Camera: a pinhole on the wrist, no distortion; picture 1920 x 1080 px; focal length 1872.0 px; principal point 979.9 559.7 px. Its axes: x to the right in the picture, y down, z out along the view. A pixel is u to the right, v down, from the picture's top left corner.
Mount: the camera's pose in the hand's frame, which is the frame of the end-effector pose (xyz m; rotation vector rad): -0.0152 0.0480 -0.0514 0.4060 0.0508 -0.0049
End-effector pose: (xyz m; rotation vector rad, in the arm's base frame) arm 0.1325 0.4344 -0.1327 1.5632 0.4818 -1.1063
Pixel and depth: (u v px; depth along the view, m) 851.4 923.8 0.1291
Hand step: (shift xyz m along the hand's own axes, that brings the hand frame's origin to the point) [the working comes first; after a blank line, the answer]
In the camera's frame: -0.0089 0.0251 0.1291

-0.0174 0.0200 0.0774
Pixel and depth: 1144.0 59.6 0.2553
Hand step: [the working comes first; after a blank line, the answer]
In the camera's frame: 0.0224 -0.0682 0.2553

0.0185 -0.1154 0.1548
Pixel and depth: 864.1 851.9 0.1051
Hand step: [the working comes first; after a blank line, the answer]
In the camera's frame: -0.0065 0.0164 0.1051

-0.0164 0.0215 0.0518
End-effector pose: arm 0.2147 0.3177 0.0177 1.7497 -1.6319 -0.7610
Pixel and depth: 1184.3 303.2 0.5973
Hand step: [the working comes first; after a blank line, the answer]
In the camera's frame: 0.0652 -0.0818 0.5973

0.0776 -0.2627 0.4610
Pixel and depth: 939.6 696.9 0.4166
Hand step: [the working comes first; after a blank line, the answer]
In the camera's frame: -0.0090 0.0305 0.4166

-0.0035 -0.0885 0.3433
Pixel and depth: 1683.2 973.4 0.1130
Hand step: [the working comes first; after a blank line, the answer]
In the camera's frame: 0.0425 0.0250 0.1130

0.0330 0.0265 0.0600
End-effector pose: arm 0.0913 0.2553 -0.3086 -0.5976 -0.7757 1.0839
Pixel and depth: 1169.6 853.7 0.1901
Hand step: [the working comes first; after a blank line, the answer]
In the camera's frame: 0.0193 0.0299 0.1901

0.0137 0.0005 0.1338
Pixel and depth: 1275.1 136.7 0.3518
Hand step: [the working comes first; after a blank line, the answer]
In the camera's frame: 0.0555 -0.0795 0.3518

0.0560 -0.1637 0.2372
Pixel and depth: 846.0 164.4 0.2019
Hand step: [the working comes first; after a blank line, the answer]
In the camera's frame: -0.0144 -0.0426 0.2019

-0.0205 -0.0710 0.1177
